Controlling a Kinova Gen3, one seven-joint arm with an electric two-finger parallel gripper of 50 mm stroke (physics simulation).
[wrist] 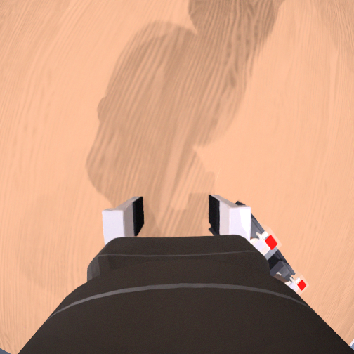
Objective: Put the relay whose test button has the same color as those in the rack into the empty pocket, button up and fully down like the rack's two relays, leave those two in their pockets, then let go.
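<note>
My gripper is open and empty, its two fingers apart above the wooden table. The dark rack is at the lower right of the wrist view, partly hidden behind the right finger and the gripper body. One relay with a red test button stands in the rack close beside the right finger. Another relay with a red button stands in it further to the lower right. A dark stretch of the rack shows between these two. A loose relay does not show in this view.
The wooden table fills most of the view, with a broad shadow of the arm across its upper middle. The rack and its relays lie close to the right finger. Small bits of a pale and bluish border show at both bottom corners.
</note>
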